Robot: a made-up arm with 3 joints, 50 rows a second.
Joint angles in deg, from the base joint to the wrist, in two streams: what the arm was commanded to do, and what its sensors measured. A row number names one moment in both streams.
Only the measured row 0 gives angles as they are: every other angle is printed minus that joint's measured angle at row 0.
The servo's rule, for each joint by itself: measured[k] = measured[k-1] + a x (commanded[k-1-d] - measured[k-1]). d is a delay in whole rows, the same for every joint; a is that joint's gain. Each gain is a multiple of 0.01, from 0.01 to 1. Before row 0 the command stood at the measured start. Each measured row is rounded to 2 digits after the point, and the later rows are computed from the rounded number. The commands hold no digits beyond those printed.
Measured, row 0:
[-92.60 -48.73 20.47]
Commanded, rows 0 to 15:
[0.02 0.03 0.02]
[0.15 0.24 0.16]
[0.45 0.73 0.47]
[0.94 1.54 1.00]
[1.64 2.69 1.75]
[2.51 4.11 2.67]
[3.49 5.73 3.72]
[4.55 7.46 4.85]
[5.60 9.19 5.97]
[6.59 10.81 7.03]
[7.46 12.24 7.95]
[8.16 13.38 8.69]
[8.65 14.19 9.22]
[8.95 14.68 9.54]
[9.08 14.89 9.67]
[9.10 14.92 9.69]
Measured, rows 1 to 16:
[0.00 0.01 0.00]
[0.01 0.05 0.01]
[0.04 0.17 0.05]
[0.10 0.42 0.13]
[0.21 0.83 0.26]
[0.37 1.42 0.45]
[0.59 2.20 0.71]
[0.87 3.15 1.04]
[1.20 4.24 1.43]
[1.58 5.42 1.88]
[1.99 6.65 2.37]
[2.42 7.86 2.88]
[2.86 9.00 3.39]
[3.29 10.02 3.88]
[3.70 10.90 4.34]
[4.08 11.62 4.77]
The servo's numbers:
d 0
a 0.07 0.18 0.08

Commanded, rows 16 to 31:
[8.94 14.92 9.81]
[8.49 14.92 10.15]
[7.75 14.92 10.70]
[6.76 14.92 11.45]
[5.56 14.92 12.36]
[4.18 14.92 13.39]
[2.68 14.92 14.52]
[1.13 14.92 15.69]
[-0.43 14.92 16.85]
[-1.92 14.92 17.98]
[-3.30 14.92 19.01]
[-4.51 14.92 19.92]
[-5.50 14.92 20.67]
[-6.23 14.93 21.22]
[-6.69 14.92 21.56]
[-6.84 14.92 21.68]
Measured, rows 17 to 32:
[4.42 12.21 5.17]
[4.70 12.70 5.57]
[4.91 13.10 5.98]
[5.04 13.43 6.42]
[5.08 13.70 6.90]
[5.02 13.92 7.42]
[4.86 14.10 7.99]
[4.60 14.25 8.61]
[4.25 14.37 9.27]
[3.82 14.47 9.97]
[3.32 14.55 10.69]
[2.77 14.62 11.43]
[2.19 14.67 12.17]
[1.60 14.72 12.89]
[1.02 14.76 13.58]
[0.47 14.79 14.23]

